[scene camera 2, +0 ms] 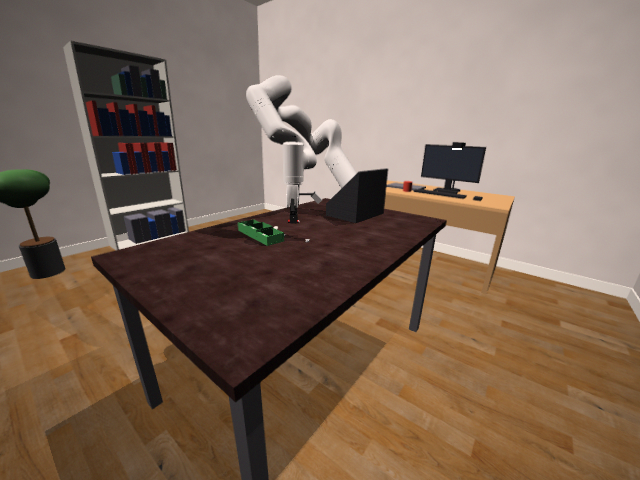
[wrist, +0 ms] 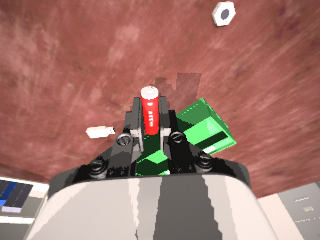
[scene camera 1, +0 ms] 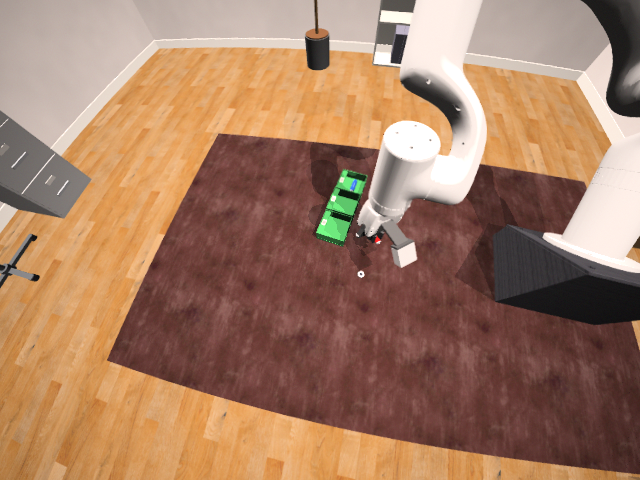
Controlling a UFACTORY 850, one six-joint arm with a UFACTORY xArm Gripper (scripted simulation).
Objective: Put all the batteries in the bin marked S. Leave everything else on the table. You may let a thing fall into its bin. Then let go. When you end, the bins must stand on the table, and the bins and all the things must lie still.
Scene:
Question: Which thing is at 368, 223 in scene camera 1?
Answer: My gripper.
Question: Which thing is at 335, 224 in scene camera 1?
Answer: A green bin.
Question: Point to a green bin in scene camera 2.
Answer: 275, 236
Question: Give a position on a green bin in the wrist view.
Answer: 203, 127

